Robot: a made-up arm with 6 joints. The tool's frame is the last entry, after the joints.
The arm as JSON. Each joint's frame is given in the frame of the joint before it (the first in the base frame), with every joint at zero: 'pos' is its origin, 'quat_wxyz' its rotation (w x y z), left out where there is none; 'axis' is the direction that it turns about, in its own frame. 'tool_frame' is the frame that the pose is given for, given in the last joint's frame.
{
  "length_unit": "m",
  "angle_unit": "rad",
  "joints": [
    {
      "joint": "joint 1",
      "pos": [
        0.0,
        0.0,
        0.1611
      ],
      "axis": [
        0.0,
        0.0,
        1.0
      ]
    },
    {
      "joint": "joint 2",
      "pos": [
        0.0,
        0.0,
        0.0
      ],
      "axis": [
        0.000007,
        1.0,
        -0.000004
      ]
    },
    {
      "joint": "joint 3",
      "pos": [
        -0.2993,
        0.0,
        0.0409
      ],
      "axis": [
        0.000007,
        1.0,
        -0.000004
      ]
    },
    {
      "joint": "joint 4",
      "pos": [
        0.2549,
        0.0,
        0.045
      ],
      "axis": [
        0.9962,
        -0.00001,
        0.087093
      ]
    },
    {
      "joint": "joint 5",
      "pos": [
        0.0,
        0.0,
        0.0
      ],
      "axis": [
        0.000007,
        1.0,
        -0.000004
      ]
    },
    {
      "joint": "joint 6",
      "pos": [
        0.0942,
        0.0,
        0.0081
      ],
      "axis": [
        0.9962,
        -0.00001,
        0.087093
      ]
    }
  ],
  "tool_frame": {
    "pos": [
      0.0,
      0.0,
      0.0
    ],
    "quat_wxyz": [
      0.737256,
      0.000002,
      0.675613,
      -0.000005
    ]
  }
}
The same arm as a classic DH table. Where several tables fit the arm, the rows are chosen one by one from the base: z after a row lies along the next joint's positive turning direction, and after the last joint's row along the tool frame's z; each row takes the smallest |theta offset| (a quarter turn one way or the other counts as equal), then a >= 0, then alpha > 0; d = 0 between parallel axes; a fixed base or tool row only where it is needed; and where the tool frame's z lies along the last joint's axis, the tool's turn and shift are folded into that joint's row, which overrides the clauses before.
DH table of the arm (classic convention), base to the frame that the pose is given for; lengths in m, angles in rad. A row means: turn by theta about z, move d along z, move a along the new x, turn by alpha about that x. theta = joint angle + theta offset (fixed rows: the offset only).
joint 1: d 0.1611; theta0 0.0000; a 0.0000; alpha -1.5708
joint 2: d 0.0000; theta0 0.1358; a -0.3021; alpha 0.0000
joint 3: d 0.0000; theta0 1.3478; a -0.0226; alpha 1.5708
joint 4: d 0.2579; theta0 0.0000; a 0.0000; alpha -1.5708
joint 5: d 0.0000; theta0 0.0000; a 0.0001; alpha 1.5708
joint 6: d 0.0945; theta0 0.0000; a 0.0000; alpha 0.0000

